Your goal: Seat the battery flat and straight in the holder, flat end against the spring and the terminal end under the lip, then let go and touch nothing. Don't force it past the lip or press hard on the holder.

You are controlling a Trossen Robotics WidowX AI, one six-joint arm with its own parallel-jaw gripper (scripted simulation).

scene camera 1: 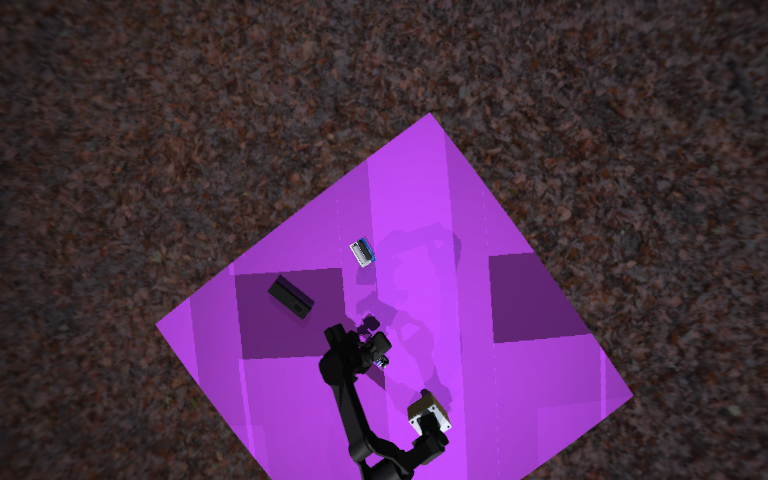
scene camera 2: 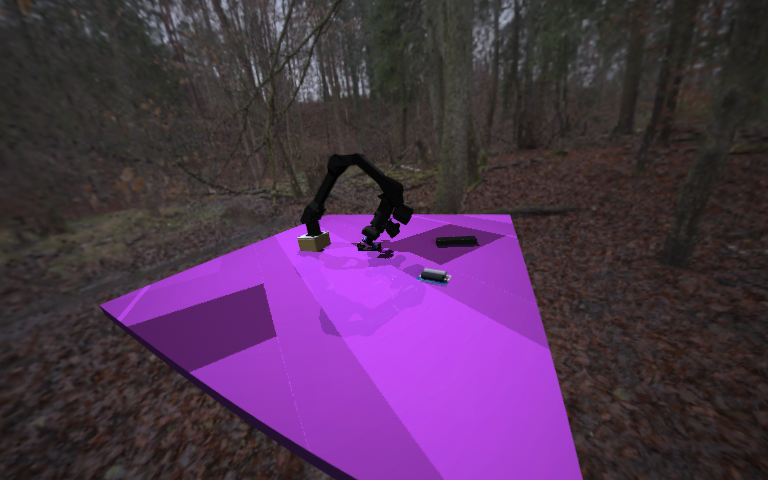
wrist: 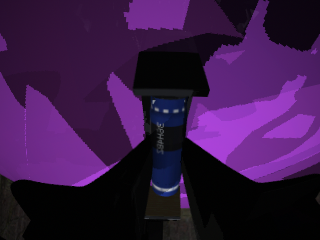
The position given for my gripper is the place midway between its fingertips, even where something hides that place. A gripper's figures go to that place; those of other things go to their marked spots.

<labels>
My gripper (wrist: 166,144) is 10 cm from the lens. A battery (wrist: 168,116): 8 cm from the lens.
</labels>
